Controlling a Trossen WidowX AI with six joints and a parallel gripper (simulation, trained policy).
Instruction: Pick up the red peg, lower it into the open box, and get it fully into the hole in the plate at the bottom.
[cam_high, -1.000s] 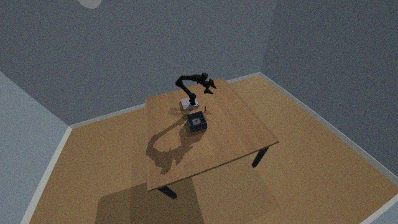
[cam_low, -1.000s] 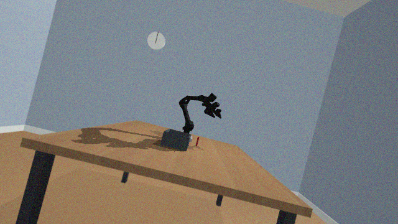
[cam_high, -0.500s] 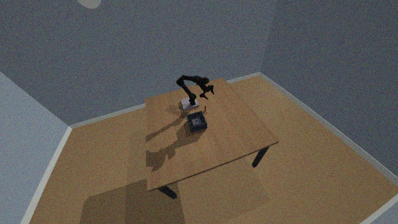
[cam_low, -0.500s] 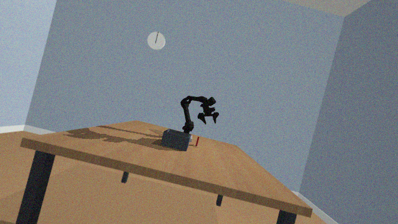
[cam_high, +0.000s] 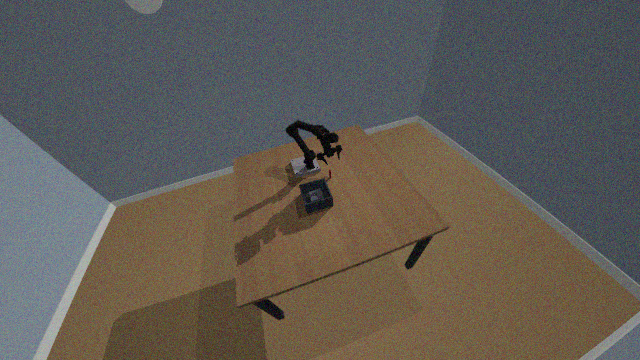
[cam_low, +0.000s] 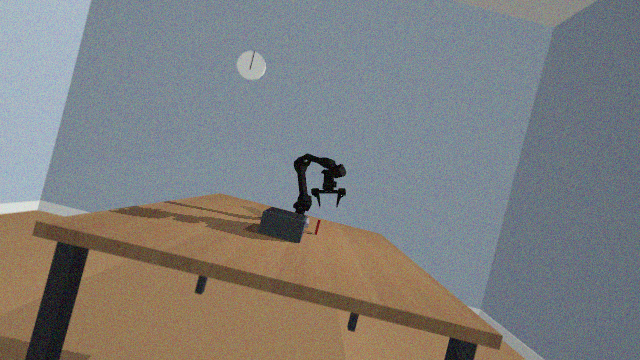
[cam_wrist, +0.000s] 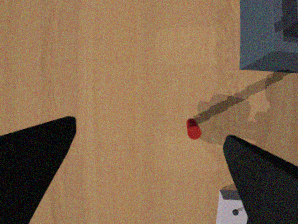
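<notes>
My gripper tip is now 10 mm past the red peg, 30 mm to the left of it and 120 mm above it. From my gripper tip the other things lie so: dark box: 160 mm ahead, 190 mm to the right, 130 mm below.
</notes>
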